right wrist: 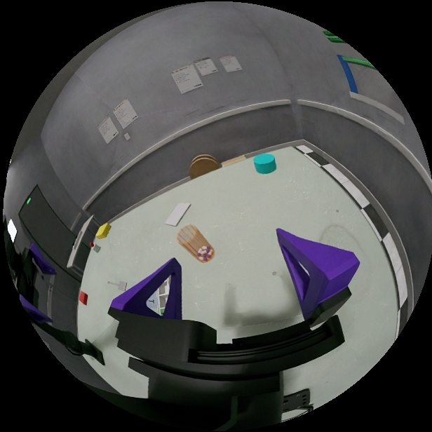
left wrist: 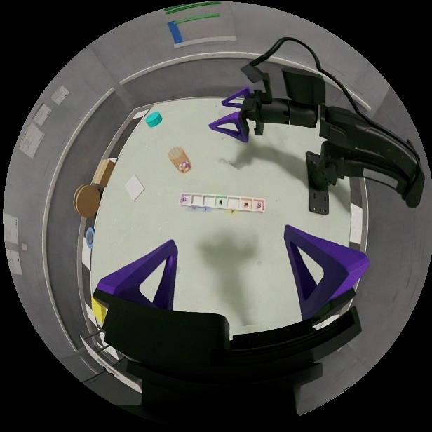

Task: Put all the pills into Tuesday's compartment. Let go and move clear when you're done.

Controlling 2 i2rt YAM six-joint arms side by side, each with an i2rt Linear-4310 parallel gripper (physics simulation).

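Note:
An open orange bottle [left wrist: 176, 154] [right wrist: 192, 241] stands on the table with white and purple pills [left wrist: 185, 166] [right wrist: 205, 253] at its bottom. The seven-compartment pill box [left wrist: 215, 206] lies in front of it; in the left wrist view the second, third and fifth compartments from the left have open lids, the fifth with a yellow lid [left wrist: 232, 212]. No pills are visible in them at this size. In the right wrist view, part of the box shows through my right gripper's finger. My left gripper [left wrist: 228, 238] is open above the table, in front of the box. My right gripper [left wrist: 216, 113] [right wrist: 223, 250] is open, beyond the bottle and right of it.
A teal cap [left wrist: 153, 119] [right wrist: 265, 164] lies at the far left corner. A white card [left wrist: 134, 187] [right wrist: 178, 214] lies left of the bottle. A yellow block [left wrist: 98, 309] [right wrist: 103, 230] and a red block [right wrist: 83, 298] are near the table's edge. A brown round stool [left wrist: 86, 201] stands beyond it.

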